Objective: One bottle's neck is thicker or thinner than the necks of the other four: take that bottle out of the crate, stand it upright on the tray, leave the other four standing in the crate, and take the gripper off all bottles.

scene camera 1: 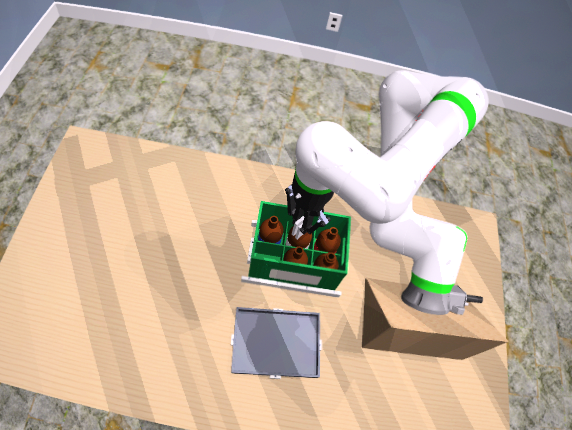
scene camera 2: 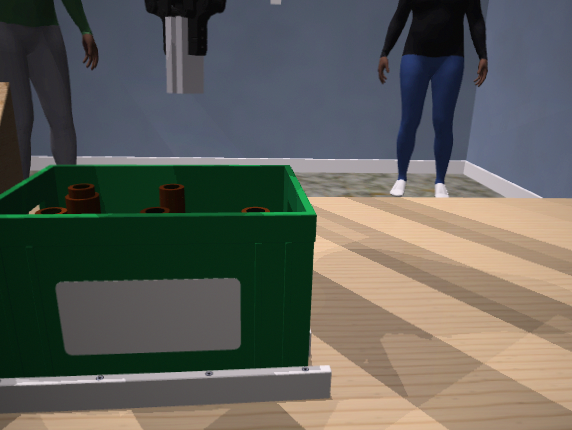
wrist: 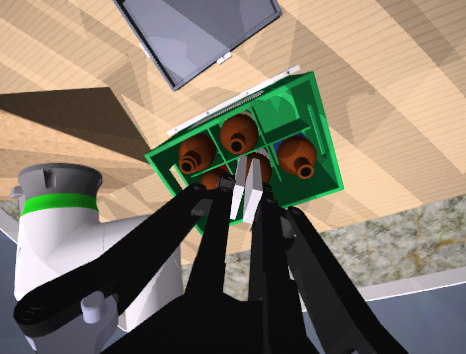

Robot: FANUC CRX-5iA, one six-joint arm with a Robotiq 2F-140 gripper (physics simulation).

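Places are measured from the arm's base along level axes (x back, y left, z down), in metres.
Where they show: gripper, fingertip midpoint: (scene camera 1: 298, 233) (scene camera 2: 185, 93) (wrist: 246, 169); arm's base, origin of the base link: (scene camera 1: 425, 303) (wrist: 64, 177).
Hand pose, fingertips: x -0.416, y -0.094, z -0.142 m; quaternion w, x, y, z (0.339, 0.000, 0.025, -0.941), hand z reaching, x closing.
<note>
Each offset is from my fingertips to the top centre of the thing. "spot": to the spot under its first point. Level surfaces: height alone.
The green crate {dx +0.024, dy -0.038, dz +0.085 m} (scene camera 1: 297, 268) (scene camera 2: 280, 232) (wrist: 330, 160) holds five upright brown bottles. The back row has a left bottle {dx -0.065, dy -0.084, dz +0.097 m} (scene camera 1: 271, 232) (wrist: 296, 154), a middle bottle {dx +0.025, dy -0.080, dz +0.097 m} (scene camera 1: 301, 242) and a right bottle {dx +0.115, dy -0.077, dz +0.097 m} (scene camera 1: 328, 243). The front row has a middle bottle {dx +0.018, dy +0.003, dz +0.097 m} (scene camera 1: 296, 257) (wrist: 239, 131) and a right bottle {dx +0.112, dy +0.006, dz +0.097 m} (scene camera 1: 326, 263) (scene camera 2: 82, 202) (wrist: 199, 150); this right one shows a wider step below its mouth. The front left compartment holds none. My gripper (scene camera 1: 299, 231) (scene camera 2: 184, 91) (wrist: 246, 169) is shut and empty, a sliver apart, high above the crate. The grey tray {spot: dx -0.004, dy +0.246, dz +0.255 m} (scene camera 1: 275, 345) (wrist: 215, 30) holds no bottle.
White rails (scene camera 1: 290, 286) (scene camera 2: 165, 392) (wrist: 232, 101) border the crate on the wooden table {dz +0.260 m} (scene camera 1: 150, 300) (scene camera 2: 450, 260). The arm's base stands on a wooden block (scene camera 1: 425, 342) to the right in scene camera 1. Two people stand beyond the table in scene camera 2.
</note>
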